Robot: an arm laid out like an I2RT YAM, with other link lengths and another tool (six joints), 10 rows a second.
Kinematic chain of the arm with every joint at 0, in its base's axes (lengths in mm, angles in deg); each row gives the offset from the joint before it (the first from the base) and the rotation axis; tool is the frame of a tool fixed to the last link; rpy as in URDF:
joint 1: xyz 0 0 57.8 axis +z
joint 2: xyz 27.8 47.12 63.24 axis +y
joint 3: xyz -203.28 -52.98 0 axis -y
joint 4: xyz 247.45 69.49 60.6 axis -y
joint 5: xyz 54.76 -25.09 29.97 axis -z
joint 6: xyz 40.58 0 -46.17 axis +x
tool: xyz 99 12 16 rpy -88.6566 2.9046 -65.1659
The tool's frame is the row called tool.
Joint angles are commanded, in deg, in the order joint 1, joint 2, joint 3, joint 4, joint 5, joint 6. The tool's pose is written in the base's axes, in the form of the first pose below.
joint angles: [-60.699, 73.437, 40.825, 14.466, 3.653, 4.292]
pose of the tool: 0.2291, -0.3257, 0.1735, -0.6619, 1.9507, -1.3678
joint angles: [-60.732, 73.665, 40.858, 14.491, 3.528, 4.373]
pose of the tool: 0.2293, -0.3260, 0.1724, -0.6609, 1.9517, -1.3635
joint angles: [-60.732, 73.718, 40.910, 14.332, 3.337, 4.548]
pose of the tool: 0.2297, -0.3258, 0.1720, -0.6591, 1.9511, -1.3579
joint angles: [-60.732, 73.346, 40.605, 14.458, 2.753, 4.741]
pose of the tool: 0.2304, -0.3243, 0.1726, -0.6609, 1.9404, -1.3533
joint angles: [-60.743, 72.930, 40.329, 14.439, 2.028, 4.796]
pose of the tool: 0.2313, -0.3225, 0.1731, -0.6667, 1.9299, -1.3462
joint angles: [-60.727, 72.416, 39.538, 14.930, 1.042, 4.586]
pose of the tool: 0.2326, -0.3194, 0.1721, -0.6807, 1.9157, -1.3379
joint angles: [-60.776, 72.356, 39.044, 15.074, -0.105, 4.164]
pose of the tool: 0.2342, -0.3170, 0.1693, -0.6990, 1.9085, -1.3207
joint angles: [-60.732, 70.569, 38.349, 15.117, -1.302, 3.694]
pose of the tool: 0.2354, -0.3123, 0.1755, -0.7214, 1.8785, -1.3261
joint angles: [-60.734, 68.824, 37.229, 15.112, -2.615, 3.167]
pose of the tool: 0.2360, -0.3065, 0.1780, -0.7449, 1.8553, -1.3222
